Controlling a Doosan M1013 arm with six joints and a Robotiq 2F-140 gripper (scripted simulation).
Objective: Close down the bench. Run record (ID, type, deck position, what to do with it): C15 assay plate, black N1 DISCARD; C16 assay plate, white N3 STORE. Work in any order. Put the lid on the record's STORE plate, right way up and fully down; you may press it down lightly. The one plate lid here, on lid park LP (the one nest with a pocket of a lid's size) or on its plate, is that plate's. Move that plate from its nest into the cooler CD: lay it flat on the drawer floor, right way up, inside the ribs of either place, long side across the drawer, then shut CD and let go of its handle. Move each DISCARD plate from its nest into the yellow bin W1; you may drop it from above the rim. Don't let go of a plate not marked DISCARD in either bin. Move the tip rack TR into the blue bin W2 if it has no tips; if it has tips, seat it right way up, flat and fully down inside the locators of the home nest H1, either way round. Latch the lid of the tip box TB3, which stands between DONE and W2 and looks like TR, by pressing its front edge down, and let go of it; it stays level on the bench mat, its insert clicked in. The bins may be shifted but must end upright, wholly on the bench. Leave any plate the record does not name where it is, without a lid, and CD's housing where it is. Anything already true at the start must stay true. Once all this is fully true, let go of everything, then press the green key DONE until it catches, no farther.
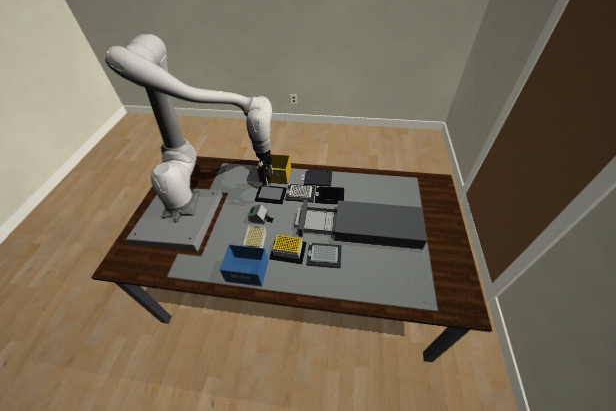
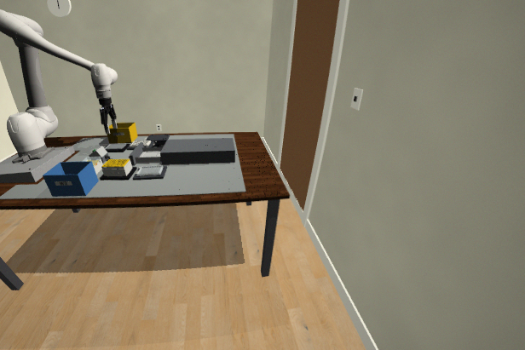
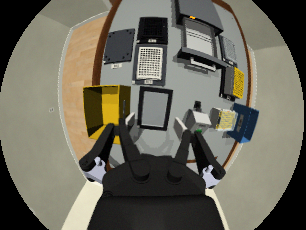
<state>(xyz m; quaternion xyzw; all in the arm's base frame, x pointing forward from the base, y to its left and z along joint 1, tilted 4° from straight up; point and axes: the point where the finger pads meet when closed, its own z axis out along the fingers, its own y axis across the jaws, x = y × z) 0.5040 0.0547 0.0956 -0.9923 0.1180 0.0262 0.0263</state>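
Now: the plate lid 14 cm below my hand. Round my hand: black lid park (15 cm below); then done key block (16 cm to the right, 10 cm below, 7 cm behind); then yellow bin W1 (16 cm to the left, 12 cm below, 3 cm ahead).
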